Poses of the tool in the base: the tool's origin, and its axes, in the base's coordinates. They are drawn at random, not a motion.
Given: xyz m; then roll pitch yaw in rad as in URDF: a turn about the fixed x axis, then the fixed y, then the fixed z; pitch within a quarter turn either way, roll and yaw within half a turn.
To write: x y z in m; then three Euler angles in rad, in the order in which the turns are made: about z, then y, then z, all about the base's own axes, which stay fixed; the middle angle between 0 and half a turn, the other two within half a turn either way. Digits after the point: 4 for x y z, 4 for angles.
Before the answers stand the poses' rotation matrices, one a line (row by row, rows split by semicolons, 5 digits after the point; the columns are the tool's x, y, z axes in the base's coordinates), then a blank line. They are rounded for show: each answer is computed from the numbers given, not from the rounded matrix.
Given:
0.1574, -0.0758, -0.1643, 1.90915, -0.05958, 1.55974
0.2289, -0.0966, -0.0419, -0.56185, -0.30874, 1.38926
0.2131, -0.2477, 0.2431, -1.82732, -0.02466, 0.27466
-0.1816, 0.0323, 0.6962, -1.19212, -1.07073, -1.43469
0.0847, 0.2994, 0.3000, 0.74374, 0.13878, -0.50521
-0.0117, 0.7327, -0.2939, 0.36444, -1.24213, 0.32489
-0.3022, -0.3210, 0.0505, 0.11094, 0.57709, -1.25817
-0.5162, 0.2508, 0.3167, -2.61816, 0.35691, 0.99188
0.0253, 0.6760, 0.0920, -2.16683, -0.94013, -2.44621
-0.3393, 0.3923, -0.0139, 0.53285, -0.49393, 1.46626
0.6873, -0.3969, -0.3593, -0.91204, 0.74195, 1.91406
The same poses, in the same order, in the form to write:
0.01104 0.33129 0.94346; 0.99816 -0.05984 0.00933; 0.05954 0.94163 -0.33135
0.17200 -0.80314 -0.57042; 0.93706 0.31201 -0.15674; 0.30386 -0.50756 0.80626
0.96222 0.09177 -0.25632; 0.27114 -0.23774 0.93272; 0.02466 -0.96698 -0.25364
0.06506 0.47691 0.87654; -0.47505 -0.75768 0.44750; 0.87755 -0.44551 0.17726
0.86666 0.43815 -0.23860; -0.47934 0.59867 -0.64174; -0.13833 0.67054 0.72887
0.30590 -0.61794 -0.72428; 0.10303 0.77776 -0.62006; 0.94647 0.11505 0.30158
0.25775 0.96426 0.06142; -0.79743 0.24819 -0.55000; -0.54559 0.09278 0.83290
0.51264 0.62943 -0.58397; 0.78431 -0.62005 0.02019; -0.34938 -0.46836 -0.81153
-0.45276 -0.87284 0.18210; -0.37780 0.00281 -0.92588; 0.80763 -0.48800 -0.33103
0.09187 -0.88179 0.46261; 0.87567 -0.14964 -0.45914; 0.47409 0.44727 0.75841
-0.24810 -0.39659 -0.88384; 0.69415 -0.70918 0.12337; -0.67573 -0.58291 0.45124

0.1574, -0.0758, -0.1643, 1.6339, 1.9085, 0.0099
0.2289, -0.0966, -0.0419, -2.1102, 0.6330, -2.8734
0.2131, -0.2477, 0.2431, -1.5963, 1.8272, 1.8390
-0.1816, 0.0323, 0.6962, -2.6718, 1.3926, 0.4720
0.0847, 0.2994, 0.3000, 1.3673, 0.7541, -1.9268
-0.0117, 0.7327, -0.2939, 3.0206, 1.2644, -2.4336
-0.3022, -0.3210, 0.0505, 0.1684, 0.5865, -1.4596
-0.5162, 0.2508, 0.3167, -0.9299, 2.5176, 3.1070
0.0253, 0.6760, 0.0920, -2.5981, 1.9082, -1.3766
-0.3393, 0.3923, -0.0139, 2.3853, 0.7099, -0.7816
0.6873, -0.3969, -0.3593, -0.7118, 1.1026, 3.0029

